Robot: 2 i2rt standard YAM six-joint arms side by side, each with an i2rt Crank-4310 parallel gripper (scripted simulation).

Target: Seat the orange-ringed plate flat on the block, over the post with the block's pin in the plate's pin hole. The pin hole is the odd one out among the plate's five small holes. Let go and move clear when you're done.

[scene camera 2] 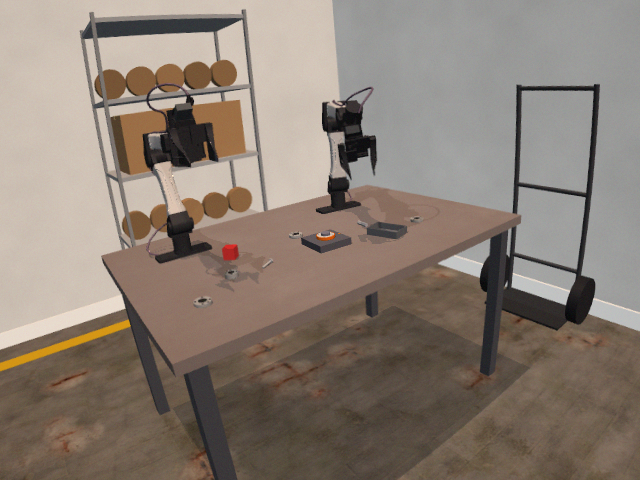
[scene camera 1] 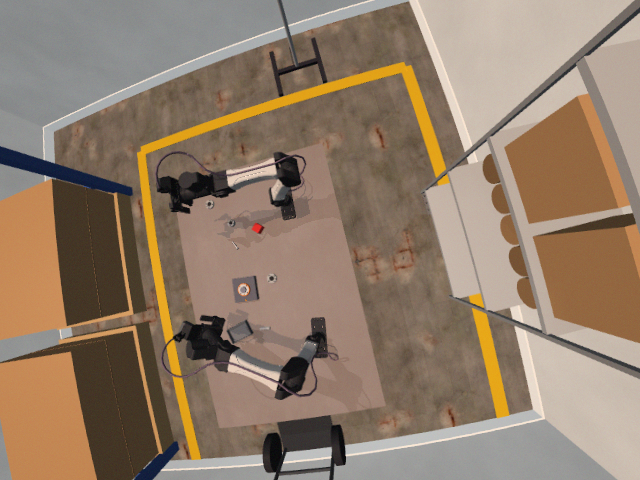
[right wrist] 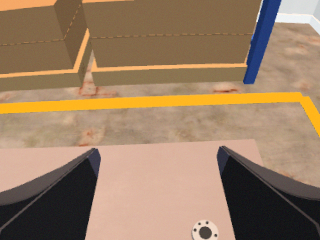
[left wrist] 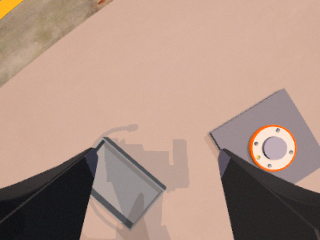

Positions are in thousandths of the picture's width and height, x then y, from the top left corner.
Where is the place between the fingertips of my left gripper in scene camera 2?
566, 368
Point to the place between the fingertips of my right gripper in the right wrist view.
495, 631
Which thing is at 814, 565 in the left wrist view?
An orange-ringed plate.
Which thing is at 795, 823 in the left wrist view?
My left gripper.
